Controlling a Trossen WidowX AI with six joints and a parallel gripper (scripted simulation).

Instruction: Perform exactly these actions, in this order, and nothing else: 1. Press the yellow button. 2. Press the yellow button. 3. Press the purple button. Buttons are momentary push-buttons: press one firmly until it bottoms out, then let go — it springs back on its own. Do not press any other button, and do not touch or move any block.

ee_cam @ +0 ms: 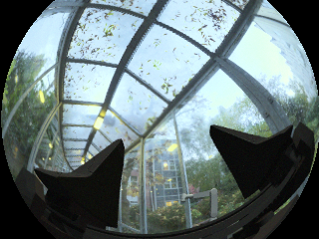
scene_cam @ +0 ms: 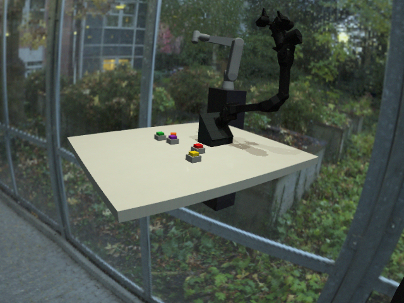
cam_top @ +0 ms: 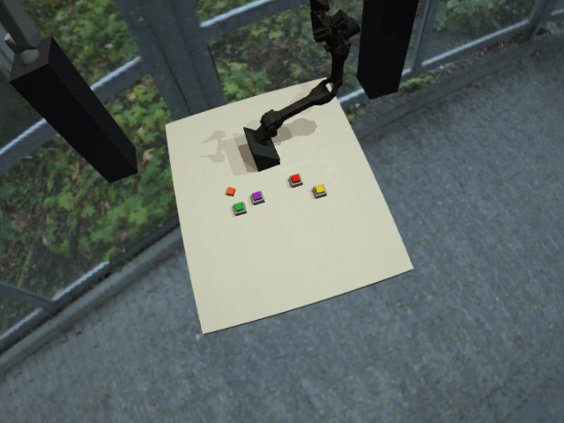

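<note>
The yellow button is 70 cm below my gripper tip, 32 cm ahead of it and 10 cm to the right of it. The rest, counted from my gripper tip: purple button: 70 cm below, 36 cm to the right, 26 cm ahead; then red button: 70 cm below, 24 cm ahead, 18 cm to the right; then green button: 70 cm below, 45 cm to the right, 28 cm ahead.
</note>
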